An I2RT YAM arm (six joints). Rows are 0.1 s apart.
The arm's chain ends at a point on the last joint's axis. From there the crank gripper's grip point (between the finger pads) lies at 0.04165 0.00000 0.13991 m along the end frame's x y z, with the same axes.
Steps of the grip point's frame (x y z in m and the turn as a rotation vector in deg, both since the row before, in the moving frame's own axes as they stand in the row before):
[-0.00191, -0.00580, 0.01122, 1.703, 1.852, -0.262]
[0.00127, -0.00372, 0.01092, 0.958, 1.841, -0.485]
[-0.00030, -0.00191, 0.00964, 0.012, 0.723, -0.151]
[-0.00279, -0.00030, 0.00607, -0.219, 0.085, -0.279]
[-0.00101, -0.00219, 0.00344, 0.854, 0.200, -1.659]
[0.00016, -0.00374, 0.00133, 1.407, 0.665, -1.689]
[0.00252, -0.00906, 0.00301, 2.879, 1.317, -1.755]
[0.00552, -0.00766, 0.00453, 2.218, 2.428, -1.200]
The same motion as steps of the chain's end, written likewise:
[-0.00640, -0.00146, 0.01270, 1.703, 1.852, -0.262]
[-0.00319, -0.00102, 0.01235, 0.958, 1.841, -0.485]
[-0.00206, -0.00177, 0.01018, 0.012, 0.723, -0.151]
[-0.00300, -0.00063, 0.00613, -0.219, 0.085, -0.279]
[-0.00145, 0.00111, 0.00361, 0.854, 0.200, -1.659]
[-0.00139, 0.00094, 0.00188, 1.407, 0.665, -1.689]
[-0.00056, -0.00073, 0.00421, 2.879, 1.317, -1.755]
[-0.00030, -0.00135, 0.00654, 2.218, 2.428, -1.200]

